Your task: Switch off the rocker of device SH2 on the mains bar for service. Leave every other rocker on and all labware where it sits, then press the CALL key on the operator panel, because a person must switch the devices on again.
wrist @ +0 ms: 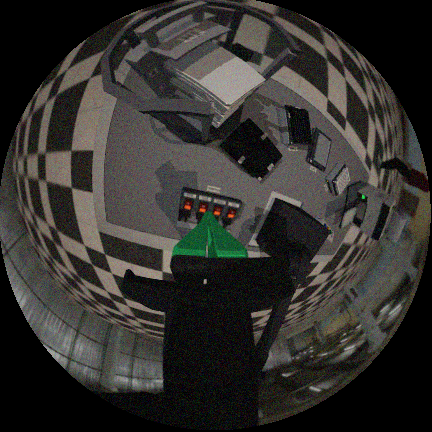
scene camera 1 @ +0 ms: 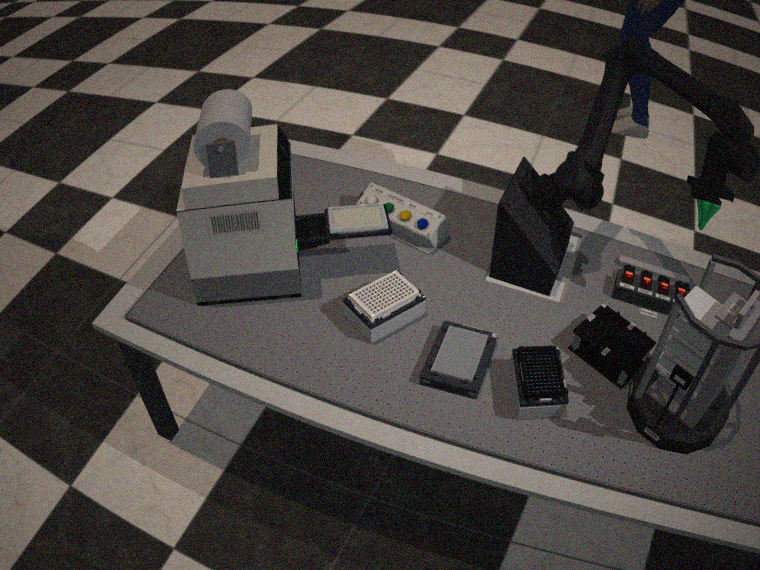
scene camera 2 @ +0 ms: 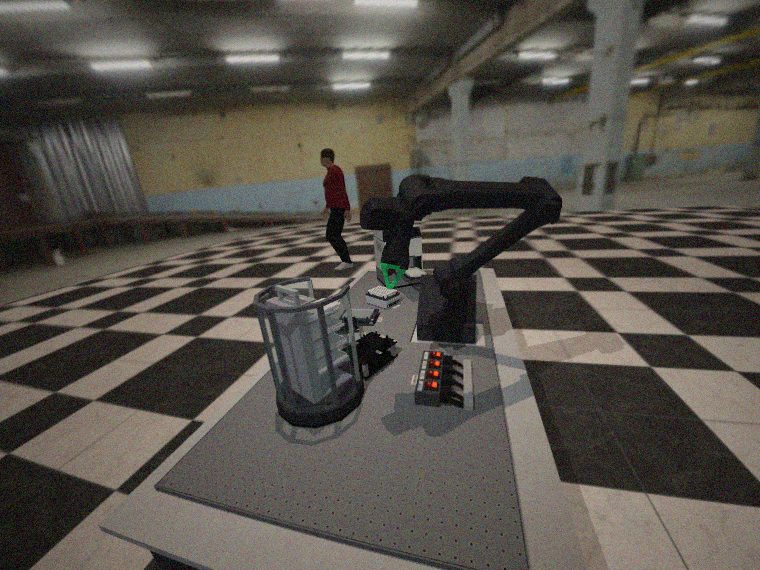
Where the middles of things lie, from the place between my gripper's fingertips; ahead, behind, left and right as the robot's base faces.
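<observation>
From my hand, the wire-caged cylindrical rack [scene camera 1: 679,399] is 80 mm to the left and 210 mm ahead, and it's 140 mm below. There's a tray [scene camera 1: 333,236] as well, and that one's 780 mm to the right of my hand, 150 mm ahead of it and 200 mm below it.
</observation>
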